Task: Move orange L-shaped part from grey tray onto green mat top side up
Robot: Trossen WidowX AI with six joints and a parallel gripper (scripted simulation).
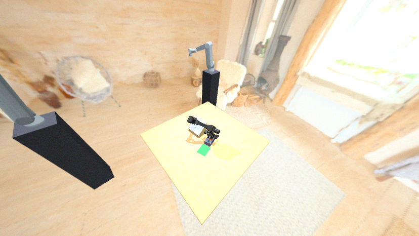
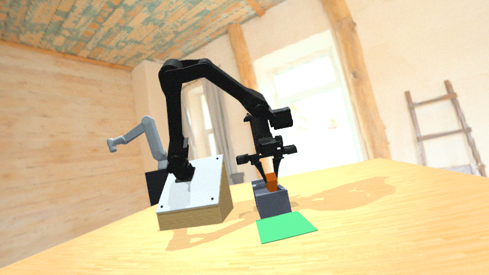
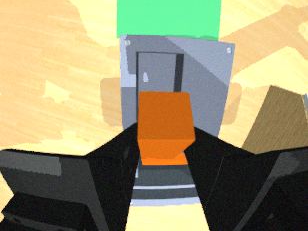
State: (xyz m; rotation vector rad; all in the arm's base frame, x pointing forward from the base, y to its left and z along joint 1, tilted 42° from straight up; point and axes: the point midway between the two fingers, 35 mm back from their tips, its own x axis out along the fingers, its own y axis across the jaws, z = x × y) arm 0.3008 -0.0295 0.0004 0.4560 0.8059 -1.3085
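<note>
The green mat lies 2 cm ahead of my gripper tip, 14 cm to the right of it and 10 cm below it. Also, from my gripper tip: orange L-shaped part: 2 cm behind, 3 cm to the left, 3 cm below.
</note>
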